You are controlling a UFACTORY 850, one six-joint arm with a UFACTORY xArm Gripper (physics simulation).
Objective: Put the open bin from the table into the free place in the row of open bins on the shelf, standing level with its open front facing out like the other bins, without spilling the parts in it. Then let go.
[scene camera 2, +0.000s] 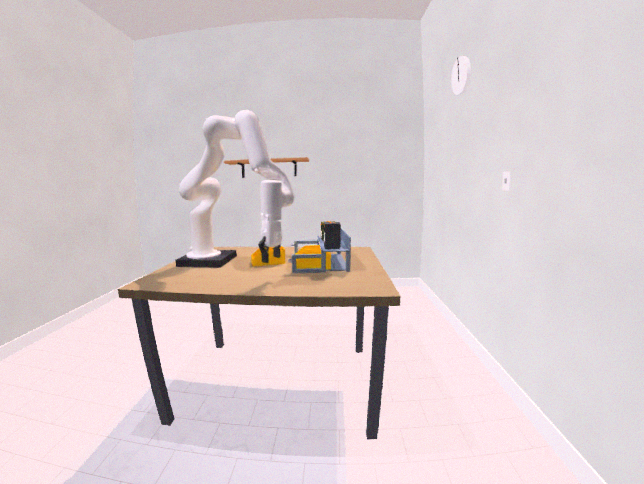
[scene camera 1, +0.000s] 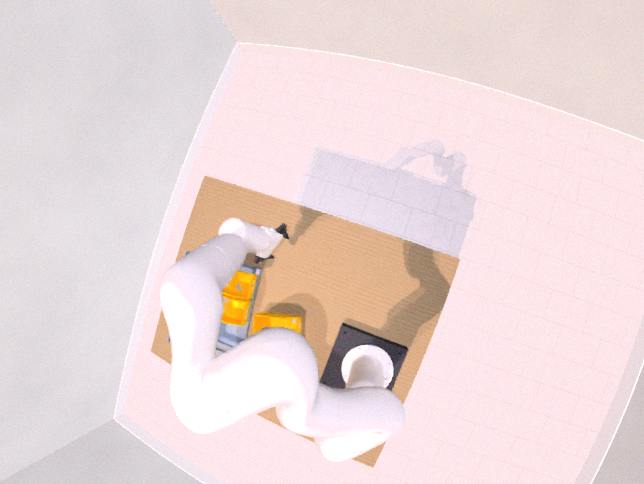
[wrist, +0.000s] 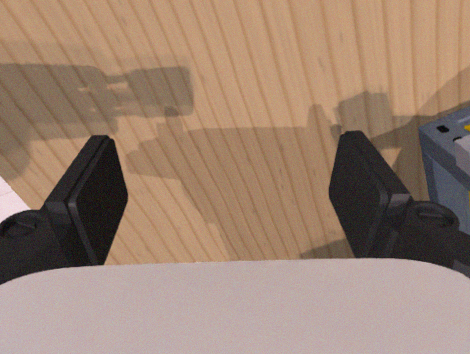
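Note:
The open yellow bin (scene camera 1: 279, 319) (scene camera 2: 256, 258) stands on the table beside the shelf; the arm hides part of it in scene camera 1, and the fingers cover part of it in scene camera 2. The blue-grey shelf (scene camera 1: 257, 279) (scene camera 2: 308, 271) (wrist: 442, 175) holds yellow bins (scene camera 1: 242, 285) (scene camera 1: 236, 310) (scene camera 2: 308, 258) side by side in its lower row. A bare stretch of shelf shows beside them, partly hidden by the arm. My gripper (scene camera 1: 273, 245) (scene camera 2: 270, 255) (wrist: 228, 165) is open and empty above the table, past the shelf's end and apart from the table bin.
A black box (scene camera 2: 331, 234) stands on the upper part of the shelf. The robot's black base plate (scene camera 1: 333, 364) (scene camera 2: 224, 258) is on the wooden table (scene camera 1: 359, 260) (scene camera 2: 312, 291). The arm arches over the table bin and part of the shelf in scene camera 1. The shelf corner is right of the fingers in the wrist view.

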